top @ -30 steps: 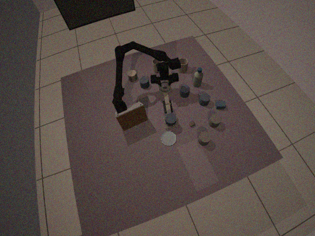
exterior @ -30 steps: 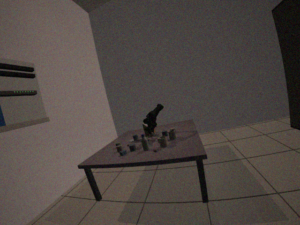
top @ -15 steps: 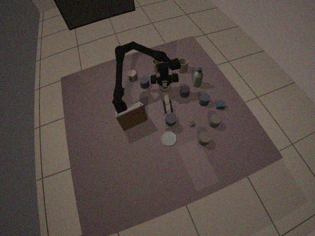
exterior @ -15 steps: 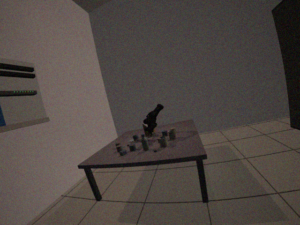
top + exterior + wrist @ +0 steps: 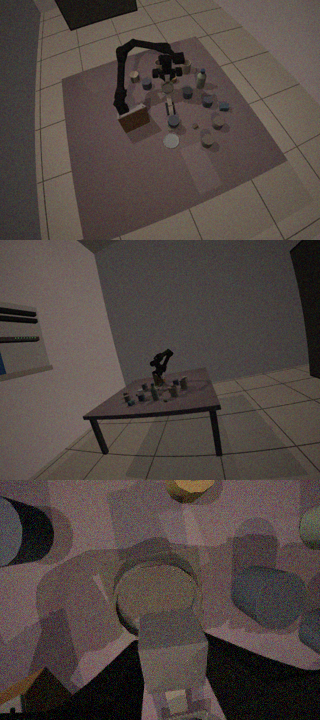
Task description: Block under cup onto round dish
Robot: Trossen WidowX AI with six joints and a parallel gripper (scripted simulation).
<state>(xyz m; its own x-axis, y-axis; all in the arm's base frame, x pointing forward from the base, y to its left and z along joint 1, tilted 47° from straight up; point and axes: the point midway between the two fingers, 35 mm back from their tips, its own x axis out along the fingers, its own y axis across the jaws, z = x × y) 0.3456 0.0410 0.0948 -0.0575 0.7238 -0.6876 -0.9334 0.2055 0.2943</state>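
My gripper tip is 34 cm to the left of the pale round dish, 15 cm above it and 13 cm past it. From my gripper tip the other things lie so: yellow ring 13 cm below, 10 cm to the left, 9 cm ahead; small balance 12 cm to the right, 11 cm below, 3 cm behind; blue block 31 cm ahead, 28 cm to the right, 13 cm below.
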